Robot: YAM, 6 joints.
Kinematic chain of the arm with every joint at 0, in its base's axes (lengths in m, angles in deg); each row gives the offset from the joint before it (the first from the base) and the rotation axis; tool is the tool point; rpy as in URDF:
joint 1: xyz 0 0 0.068 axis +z
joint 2: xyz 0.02 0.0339 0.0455 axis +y
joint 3: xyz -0.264 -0.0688 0 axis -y
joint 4: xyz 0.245 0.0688 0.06 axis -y
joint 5: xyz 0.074 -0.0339 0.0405 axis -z
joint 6: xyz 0.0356 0 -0.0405 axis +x
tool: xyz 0 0 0 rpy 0 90 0
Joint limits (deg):
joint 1: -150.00..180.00
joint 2: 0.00..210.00
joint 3: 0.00..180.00
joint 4: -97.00..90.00
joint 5: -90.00..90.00
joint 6: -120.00..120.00
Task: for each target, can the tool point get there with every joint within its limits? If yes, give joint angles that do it. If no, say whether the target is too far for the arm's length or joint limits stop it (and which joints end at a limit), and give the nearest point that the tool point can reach.
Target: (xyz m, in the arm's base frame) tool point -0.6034 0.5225 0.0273
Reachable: no: too far | nearest point -0.4854 0.4203 0.0446 | short by 0.157 m
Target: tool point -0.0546 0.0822 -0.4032
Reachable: no: joint limits stop it (at a limit: joint 2) | nearest point -0.0649 0.0976 -0.3556 | short by 0.051 m
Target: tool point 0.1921 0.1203 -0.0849
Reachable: yes | joints 28.88 146.86 51.81 -24.49 -20.65 68.86
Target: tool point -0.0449 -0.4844 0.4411
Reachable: yes | joints 82.41 18.05 144.04 1.08 33.11 66.19
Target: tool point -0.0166 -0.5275 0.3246
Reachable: yes | joints -88.29 129.97 122.84 -6.09 65.18 60.99
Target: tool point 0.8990 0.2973 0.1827
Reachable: no: too far | nearest point 0.6115 0.2022 0.1601 | short by 0.304 m
